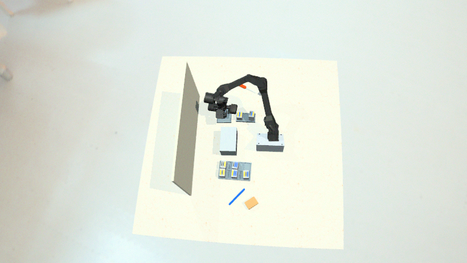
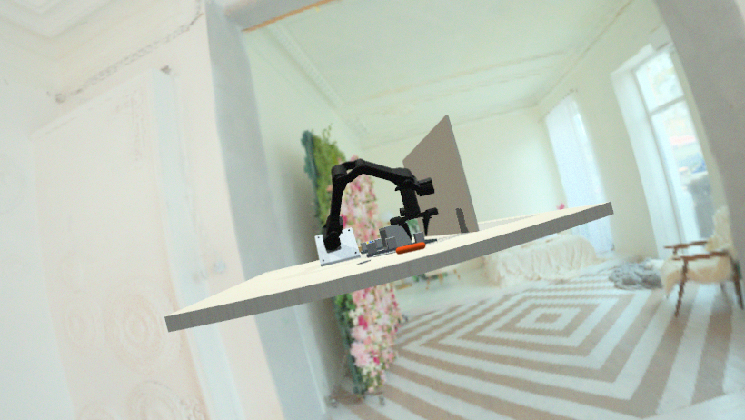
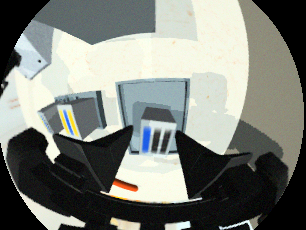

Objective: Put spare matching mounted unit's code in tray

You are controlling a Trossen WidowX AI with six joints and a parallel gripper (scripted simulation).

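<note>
My gripper tip is now 2 cm above the tray. The rest, counted from my gripper tip: mounted unit 4 cm behind, 22 cm to the left, 3 cm above; then blue pen 8 cm behind, 56 cm to the left, 2 cm below; then grey panel 20 cm ahead, 20 cm to the left, 20 cm above.
</note>
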